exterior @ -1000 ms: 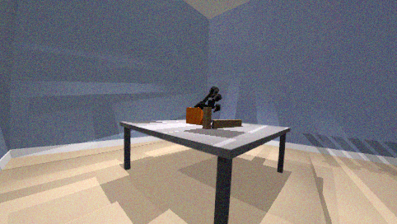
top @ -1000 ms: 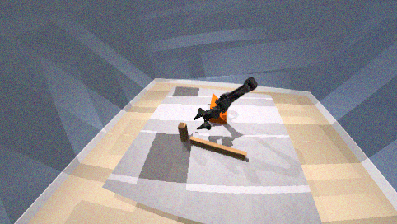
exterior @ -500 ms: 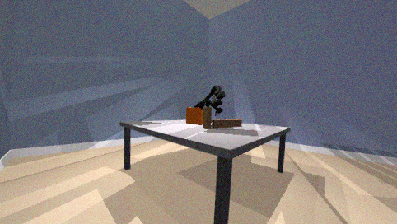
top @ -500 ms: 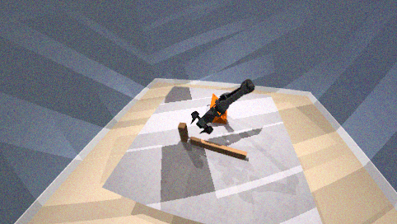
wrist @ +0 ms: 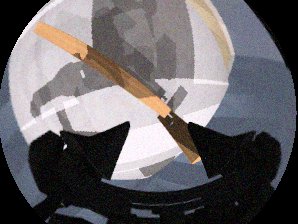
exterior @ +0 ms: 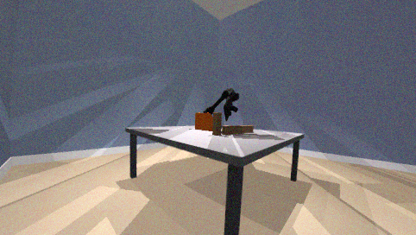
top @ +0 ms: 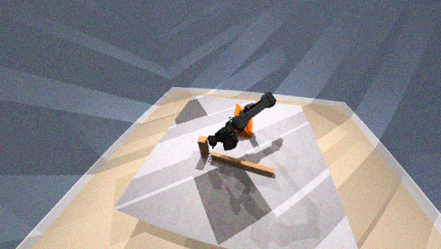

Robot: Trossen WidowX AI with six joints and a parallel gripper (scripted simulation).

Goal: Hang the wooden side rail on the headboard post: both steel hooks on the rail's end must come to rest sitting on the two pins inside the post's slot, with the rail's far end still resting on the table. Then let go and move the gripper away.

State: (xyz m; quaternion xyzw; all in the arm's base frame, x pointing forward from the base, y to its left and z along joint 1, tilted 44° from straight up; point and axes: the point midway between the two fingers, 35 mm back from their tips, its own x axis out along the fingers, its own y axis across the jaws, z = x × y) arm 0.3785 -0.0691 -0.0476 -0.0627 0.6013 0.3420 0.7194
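My gripper tip is 110 mm to the left of the wooden headboard post and 50 mm above it.
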